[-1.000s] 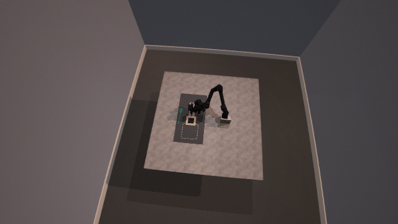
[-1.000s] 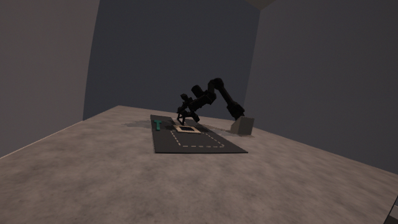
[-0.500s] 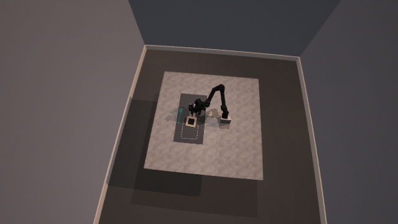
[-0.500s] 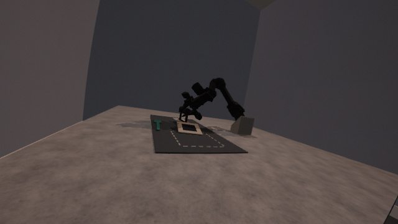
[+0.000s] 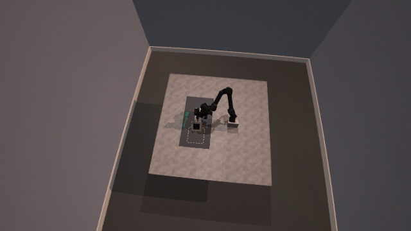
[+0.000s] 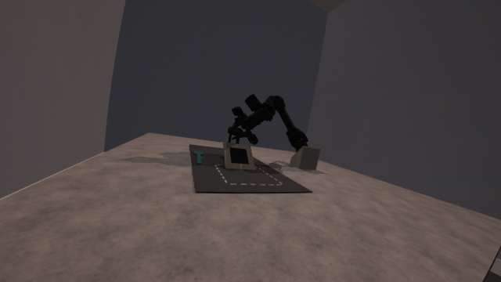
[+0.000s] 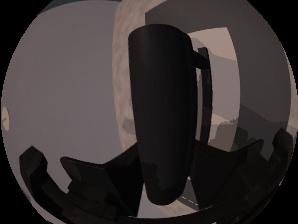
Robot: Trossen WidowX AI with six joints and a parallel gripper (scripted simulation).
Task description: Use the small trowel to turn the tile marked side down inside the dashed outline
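The tan tile lies 3 cm behind my gripper tip, 10 cm to the left of it and 6 cm below it. The rest, counted from my gripper tip: teal trowel (12 cm ahead, 1 cm to the left, 10 cm below); then dark mat (2 cm behind, 2 cm to the left, 13 cm below).
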